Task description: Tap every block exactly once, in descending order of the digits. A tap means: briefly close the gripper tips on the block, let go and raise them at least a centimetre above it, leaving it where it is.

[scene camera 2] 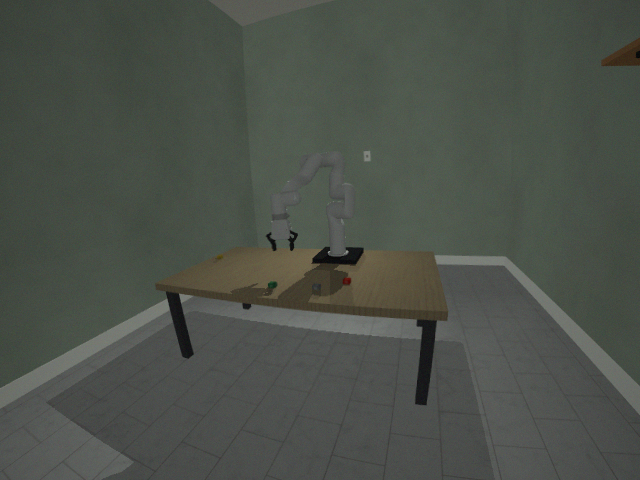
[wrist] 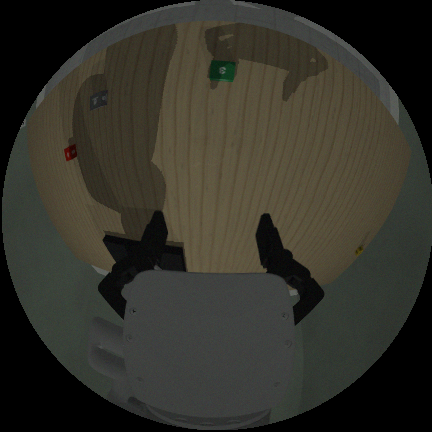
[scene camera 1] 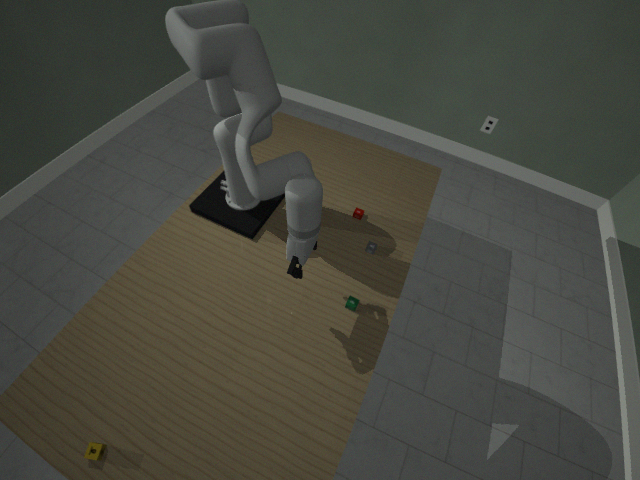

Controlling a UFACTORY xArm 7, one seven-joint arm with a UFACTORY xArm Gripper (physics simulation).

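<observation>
My gripper (scene camera 1: pixel 298 269) (scene camera 2: pixel 282 249) (wrist: pixel 211 222) is open and empty, high above the table, apart from every block. A green block (scene camera 1: pixel 352 303) (scene camera 2: pixel 272 284) (wrist: pixel 222 71) lies ahead of the fingers in the wrist view. A grey block (scene camera 1: pixel 371 248) (scene camera 2: pixel 316 287) (wrist: pixel 99 100) lies in the arm's shadow, at the wrist view's upper left. A red block (scene camera 1: pixel 358 213) (scene camera 2: pixel 346 281) (wrist: pixel 70 152) lies near the grey one. A yellow block (scene camera 1: pixel 94 451) (scene camera 2: pixel 219 256) (wrist: pixel 359 250) lies far from the others, near a table corner. The digits are too small or dim to read surely.
The wooden table (scene camera 1: pixel 206 335) (scene camera 2: pixel 392 273) carries all the blocks. The arm's black base plate (scene camera 1: pixel 222 219) (wrist: pixel 117 246) lies on it behind the gripper. The green, grey and red blocks are near one long table edge. Arm shadows fall across the wood.
</observation>
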